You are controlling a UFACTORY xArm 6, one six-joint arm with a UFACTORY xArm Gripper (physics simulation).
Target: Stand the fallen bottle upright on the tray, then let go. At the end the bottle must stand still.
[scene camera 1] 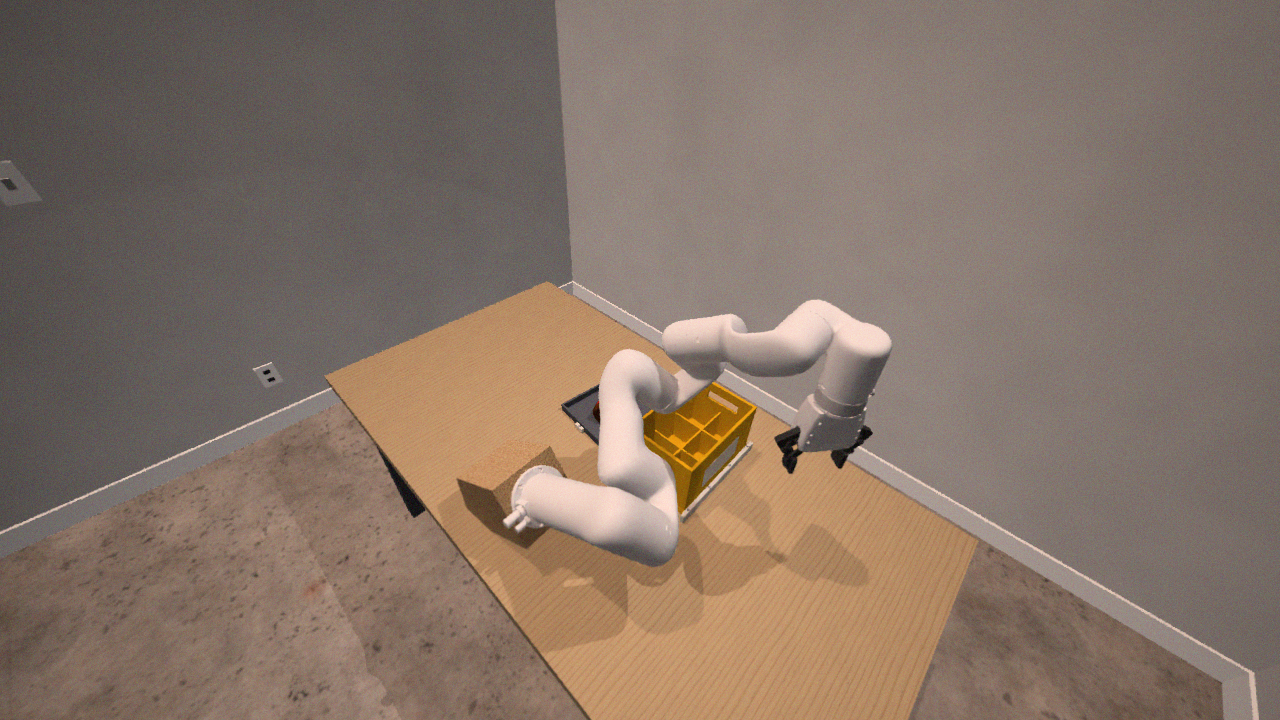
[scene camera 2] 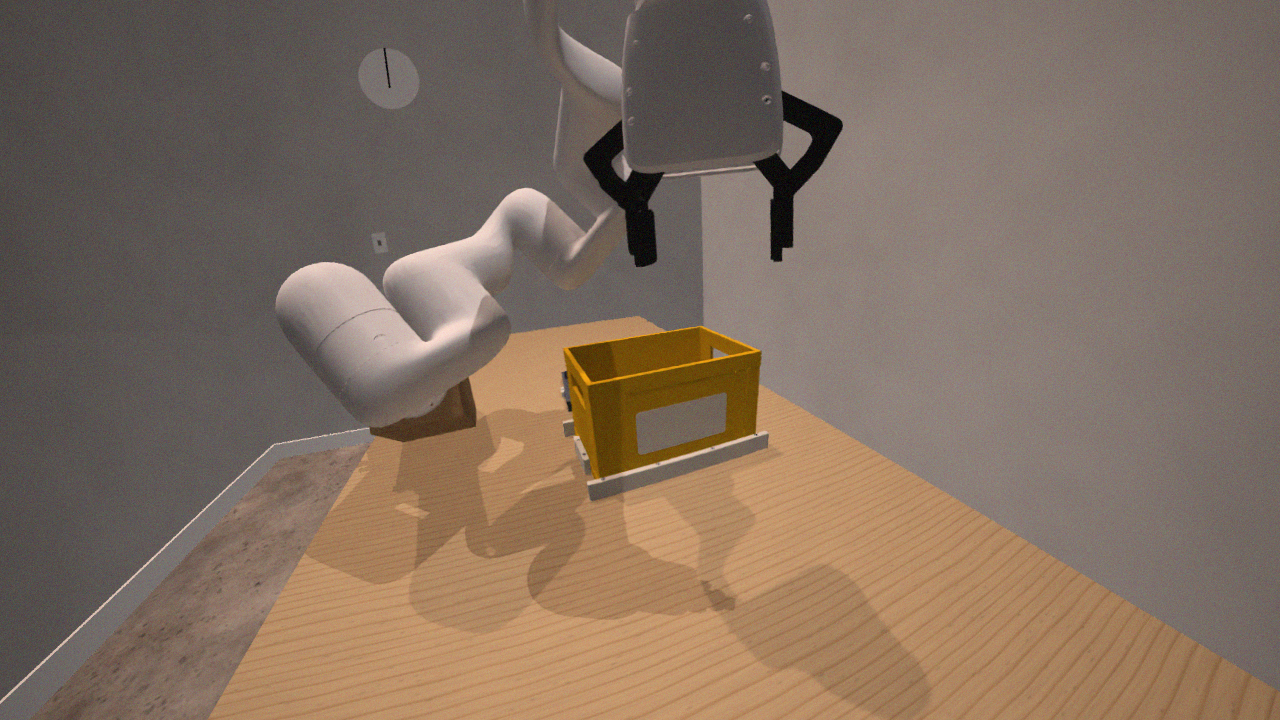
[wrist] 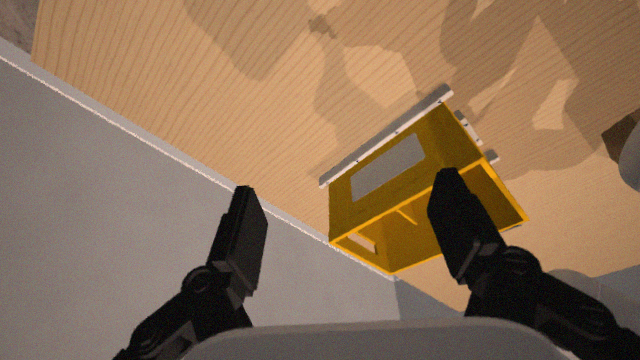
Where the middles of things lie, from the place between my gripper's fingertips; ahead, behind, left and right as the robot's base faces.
Labels:
The yellow crate (scene camera 2: 636,401) is 90 mm ahead of my hand, 300 mm to the left of it and 250 mm below it. From my hand the other things lie so: dark grey tray (scene camera 1: 580,408): 110 mm ahead, 570 mm to the left, 320 mm below.

